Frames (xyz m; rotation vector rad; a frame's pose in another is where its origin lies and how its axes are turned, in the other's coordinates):
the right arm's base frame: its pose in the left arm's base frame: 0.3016 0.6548 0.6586 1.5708 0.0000 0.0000
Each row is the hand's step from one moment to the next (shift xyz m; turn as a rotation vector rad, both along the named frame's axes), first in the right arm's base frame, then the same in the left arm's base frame.
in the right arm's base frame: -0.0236 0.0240 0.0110 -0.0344 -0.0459 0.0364
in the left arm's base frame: -0.0236 -0.0110 0.0240 -0.0344 -0.0364 -0.0459
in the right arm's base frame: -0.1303 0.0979 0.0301 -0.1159 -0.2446 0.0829
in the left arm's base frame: -0.1303 -0.0301 0.0979 -0.1159 -0.0829 -0.2446
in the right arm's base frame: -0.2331 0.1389 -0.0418 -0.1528 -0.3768 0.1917
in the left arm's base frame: -0.2331 0.0418 0.1389 -0.1528 -0.1917 -0.3768
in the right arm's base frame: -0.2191 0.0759 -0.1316 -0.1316 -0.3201 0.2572
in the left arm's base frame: -0.2191 0.1316 0.0759 -0.1316 -0.2572 -0.3201
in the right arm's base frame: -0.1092 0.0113 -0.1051 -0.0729 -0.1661 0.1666
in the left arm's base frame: -0.1092 0.1051 0.0113 -0.0729 -0.1666 -0.1661
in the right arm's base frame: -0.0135 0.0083 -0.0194 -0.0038 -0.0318 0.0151
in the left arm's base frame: -0.0135 0.0194 0.0083 -0.0038 -0.0151 -0.0318
